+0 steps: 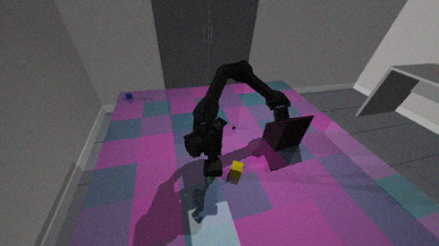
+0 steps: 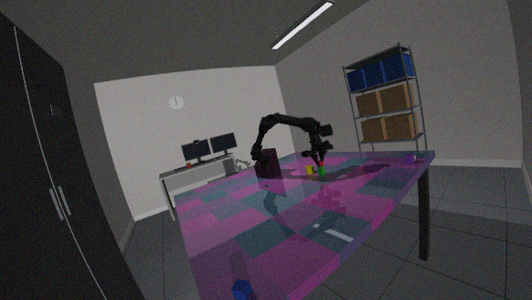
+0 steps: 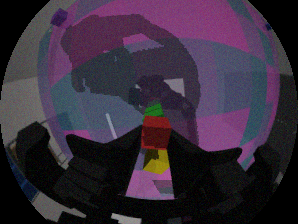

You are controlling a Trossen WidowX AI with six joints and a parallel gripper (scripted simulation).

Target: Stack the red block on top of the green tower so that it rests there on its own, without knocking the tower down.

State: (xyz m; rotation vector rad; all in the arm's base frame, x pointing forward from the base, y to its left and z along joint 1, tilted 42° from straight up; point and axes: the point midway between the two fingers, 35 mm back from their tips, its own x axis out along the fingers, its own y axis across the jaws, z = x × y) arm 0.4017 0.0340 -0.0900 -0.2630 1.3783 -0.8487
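The red block is 10 mm above my gripper tip. Also, from my gripper tip: yellow block (100 mm behind, 20 mm to the left, 40 mm below); then blue block (300 mm ahead, 740 mm to the right, 50 mm below).
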